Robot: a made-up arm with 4 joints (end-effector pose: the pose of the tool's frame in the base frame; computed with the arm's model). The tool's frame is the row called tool. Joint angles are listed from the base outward.
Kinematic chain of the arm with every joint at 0, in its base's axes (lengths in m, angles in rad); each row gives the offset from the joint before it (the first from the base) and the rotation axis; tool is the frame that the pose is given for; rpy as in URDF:
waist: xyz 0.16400 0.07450 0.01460 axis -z
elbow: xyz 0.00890 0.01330 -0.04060 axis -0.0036 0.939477 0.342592
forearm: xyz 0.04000 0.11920 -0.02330 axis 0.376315 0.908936 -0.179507
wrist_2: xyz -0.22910 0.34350 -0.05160 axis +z
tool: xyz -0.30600 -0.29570 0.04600 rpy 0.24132 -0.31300 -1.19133
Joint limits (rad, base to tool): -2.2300..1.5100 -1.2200..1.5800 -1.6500..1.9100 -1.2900..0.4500
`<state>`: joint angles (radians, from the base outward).
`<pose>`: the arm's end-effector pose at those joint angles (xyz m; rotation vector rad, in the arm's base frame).
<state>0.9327 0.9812 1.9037 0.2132</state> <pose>0.4656 -0.1910 0.1526 0.1049 2.6558 -1.1316</pose>
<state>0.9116 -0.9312 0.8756 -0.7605</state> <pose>0.3562 0.8042 0.1245 -0.2539 0.1788 3.1164</pose>
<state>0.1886 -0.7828 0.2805 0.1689</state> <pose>-0.1041 0.3887 -0.2254 0.3267 -0.8600 -1.4298</pose>
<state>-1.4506 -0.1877 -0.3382 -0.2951</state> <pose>-0.1555 -0.3603 -0.3458 0.6887 -0.5146 -0.0621</pose>
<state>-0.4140 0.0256 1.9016 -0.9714</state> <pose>0.4275 0.5034 0.6157 -1.6733 0.9992 -1.2069</pose>
